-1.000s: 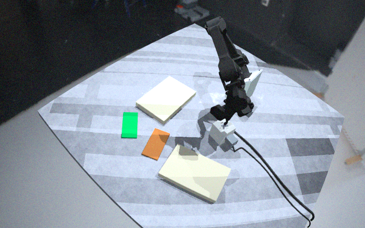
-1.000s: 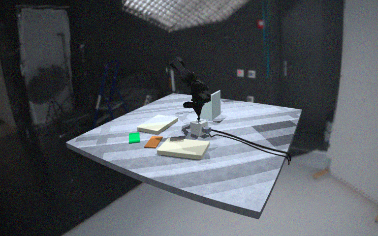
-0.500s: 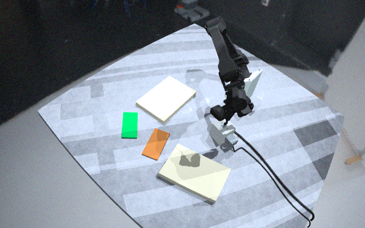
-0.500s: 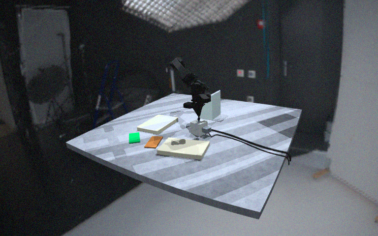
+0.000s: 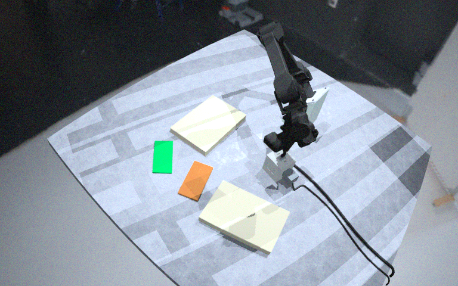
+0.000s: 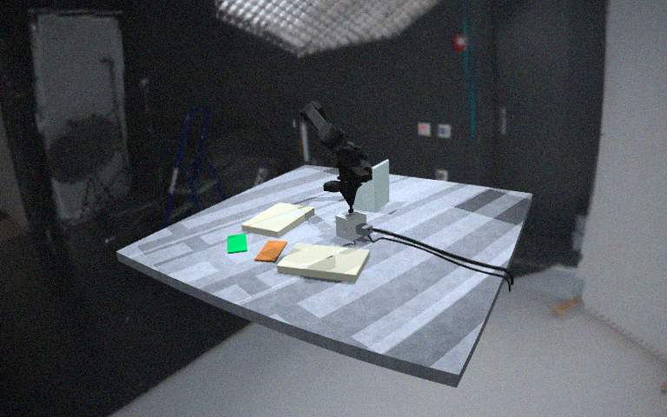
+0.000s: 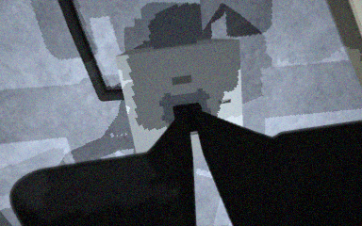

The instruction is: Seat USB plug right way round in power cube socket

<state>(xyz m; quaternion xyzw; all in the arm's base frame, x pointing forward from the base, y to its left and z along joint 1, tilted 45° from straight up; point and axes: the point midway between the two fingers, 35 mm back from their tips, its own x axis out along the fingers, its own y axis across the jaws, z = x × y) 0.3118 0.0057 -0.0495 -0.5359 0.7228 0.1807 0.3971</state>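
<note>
Now: gripper tip 2 cm above the dark USB plug. Round my gripper tip: USB socket: 4 cm below; then orange card: 21 cm ahead, 21 cm to the right, 11 cm below; then green card: 20 cm ahead, 36 cm to the right, 11 cm below.
</note>
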